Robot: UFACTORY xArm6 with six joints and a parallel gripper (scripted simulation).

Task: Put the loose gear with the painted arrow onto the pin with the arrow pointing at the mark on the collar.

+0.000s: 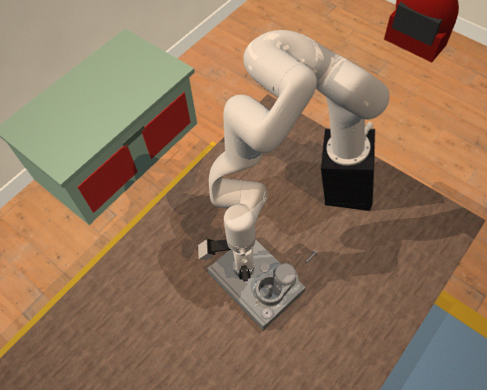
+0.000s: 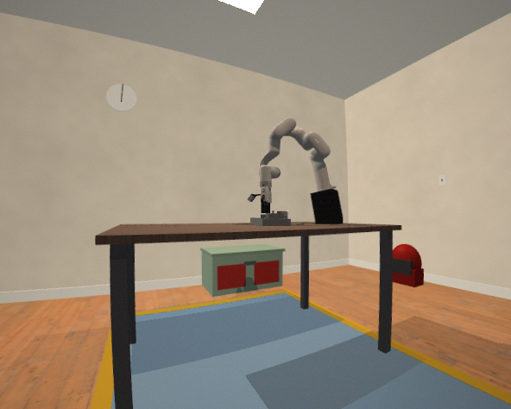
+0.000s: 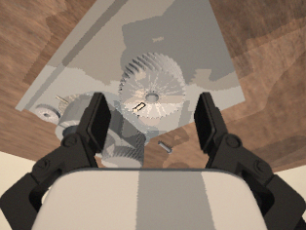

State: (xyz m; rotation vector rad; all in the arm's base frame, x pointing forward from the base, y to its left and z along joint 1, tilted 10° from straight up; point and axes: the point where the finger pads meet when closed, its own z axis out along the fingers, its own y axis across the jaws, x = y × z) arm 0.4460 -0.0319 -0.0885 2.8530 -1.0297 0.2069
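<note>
The grey gear is 3 cm below my hand. Round my hand: bolt 19 cm behind, 12 cm to the left, 8 cm below; then disc 4 cm behind, 4 cm to the left, 4 cm below.
</note>
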